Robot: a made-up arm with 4 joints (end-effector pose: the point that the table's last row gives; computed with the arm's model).
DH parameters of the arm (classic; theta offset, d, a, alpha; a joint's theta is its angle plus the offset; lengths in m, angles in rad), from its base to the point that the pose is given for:
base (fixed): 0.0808 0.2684 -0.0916 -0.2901
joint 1: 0 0.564 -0.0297 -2.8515
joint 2: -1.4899 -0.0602 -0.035 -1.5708
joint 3: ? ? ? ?
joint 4: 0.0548 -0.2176 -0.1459 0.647
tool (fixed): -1.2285 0.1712 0 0
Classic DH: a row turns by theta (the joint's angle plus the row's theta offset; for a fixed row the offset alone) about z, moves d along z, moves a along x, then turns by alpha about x.
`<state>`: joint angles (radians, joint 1 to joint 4).
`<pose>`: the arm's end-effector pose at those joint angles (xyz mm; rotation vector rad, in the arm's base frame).
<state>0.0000 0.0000 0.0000 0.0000</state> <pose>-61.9 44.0 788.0 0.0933 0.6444 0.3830</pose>
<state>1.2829 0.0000 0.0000 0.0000</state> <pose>3.4 150.2 758.0 -0.2912 1.0250 1.5646</pose>
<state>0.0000 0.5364 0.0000 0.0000</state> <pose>-126.7 22.2 788.0 0.2593 0.5933 -0.1345</pose>
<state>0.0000 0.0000 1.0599 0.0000</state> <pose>-61.9 151.4 766.6 1.1006 0.3824 0.6925</pose>
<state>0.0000 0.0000 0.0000 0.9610</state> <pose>5.5 194.8 788.0 -0.2306 0.6587 1.3072</pose>
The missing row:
joint 3: 0 -0.039 0.068 -1.5708
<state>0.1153 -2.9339 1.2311 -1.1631</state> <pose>-13.4 124.0 754.8 -1.0124 1.9983 1.6848</pose>
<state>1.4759 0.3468 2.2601 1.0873</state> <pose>34.1 272.5 939.6 2.2487 0.0403 1.6191</pose>
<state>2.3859 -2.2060 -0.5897 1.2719</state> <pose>-77.7 -18.2 807.1 -0.1551 1.2816 -0.4211</pose>
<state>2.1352 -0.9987 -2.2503 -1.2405</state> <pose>82.0 237.0 923.2 0.4855 -1.2086 1.6343</pose>
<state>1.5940 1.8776 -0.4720 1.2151</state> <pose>12.4 93.2 721.1 -0.5925 1.4879 1.0213</pose>
